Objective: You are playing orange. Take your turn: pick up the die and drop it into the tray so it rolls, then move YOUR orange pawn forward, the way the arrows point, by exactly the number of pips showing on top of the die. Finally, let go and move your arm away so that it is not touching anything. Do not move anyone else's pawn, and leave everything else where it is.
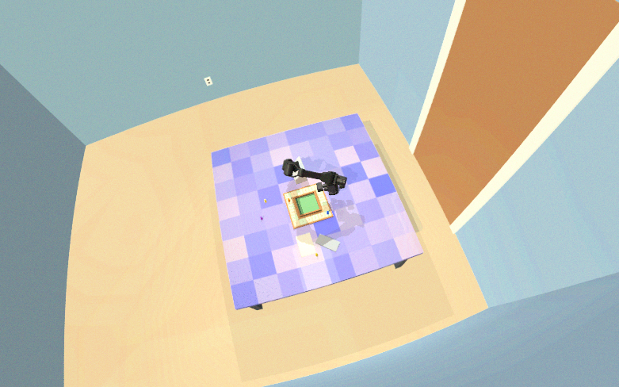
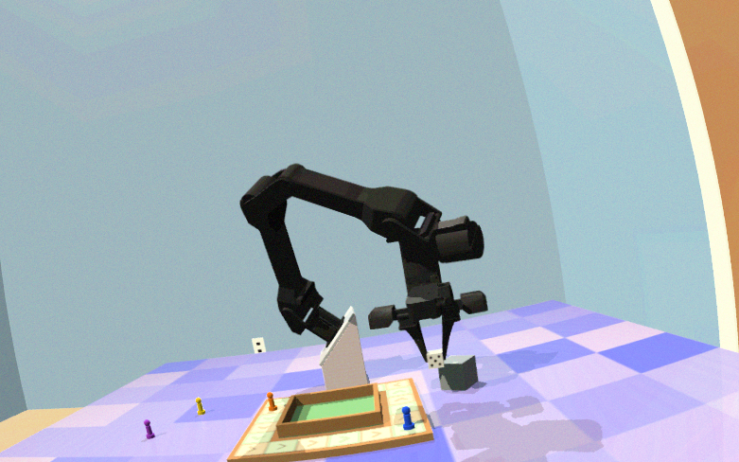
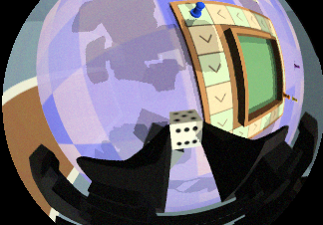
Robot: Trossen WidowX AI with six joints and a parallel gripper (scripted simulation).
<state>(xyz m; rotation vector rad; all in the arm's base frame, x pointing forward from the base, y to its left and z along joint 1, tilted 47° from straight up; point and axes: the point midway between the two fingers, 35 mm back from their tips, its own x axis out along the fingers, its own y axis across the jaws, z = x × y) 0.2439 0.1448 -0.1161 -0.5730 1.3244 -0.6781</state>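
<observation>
My gripper tip is 300 mm to the left of the orange pawn, 40 mm past it and 40 mm above it. Also, from my gripper tip: grey cube (60 mm behind, 40 mm to the left, 40 mm below); then blue pawn (130 mm ahead, 60 mm to the right, 40 mm below); then white die (right at my gripper tip).
</observation>
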